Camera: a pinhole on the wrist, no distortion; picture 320 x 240 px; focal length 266.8 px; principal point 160.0 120.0 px. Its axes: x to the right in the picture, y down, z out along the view. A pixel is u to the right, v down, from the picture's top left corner.
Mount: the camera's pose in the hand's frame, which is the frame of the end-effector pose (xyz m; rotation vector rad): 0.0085 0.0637 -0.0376 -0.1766 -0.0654 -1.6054
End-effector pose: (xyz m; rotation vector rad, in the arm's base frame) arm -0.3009 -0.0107 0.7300 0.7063 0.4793 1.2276
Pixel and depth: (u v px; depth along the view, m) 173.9 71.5 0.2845
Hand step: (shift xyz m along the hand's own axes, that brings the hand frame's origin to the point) -0.0228 0.0943 0.2486
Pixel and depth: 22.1 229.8 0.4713
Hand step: 0.2443 0.3670 0.3765
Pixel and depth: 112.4 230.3 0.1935
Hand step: 0.1035 0.1235 0.1425
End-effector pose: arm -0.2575 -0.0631 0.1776 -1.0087 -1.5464 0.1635
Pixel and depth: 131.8 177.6 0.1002
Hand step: 0.0377 0.0884 0.0581
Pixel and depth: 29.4 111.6 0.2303
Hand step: 0.0218 0.2102 0.1726
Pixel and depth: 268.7 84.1 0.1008
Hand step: 0.0010 0.0390 0.0690
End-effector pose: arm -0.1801 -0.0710 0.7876 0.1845 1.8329 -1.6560
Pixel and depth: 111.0 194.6 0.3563
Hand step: 0.1360 0.1778 0.2969
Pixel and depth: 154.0 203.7 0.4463
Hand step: 0.1810 0.1349 0.3914
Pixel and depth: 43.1 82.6 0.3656
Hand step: -0.0106 0.2794 0.3016
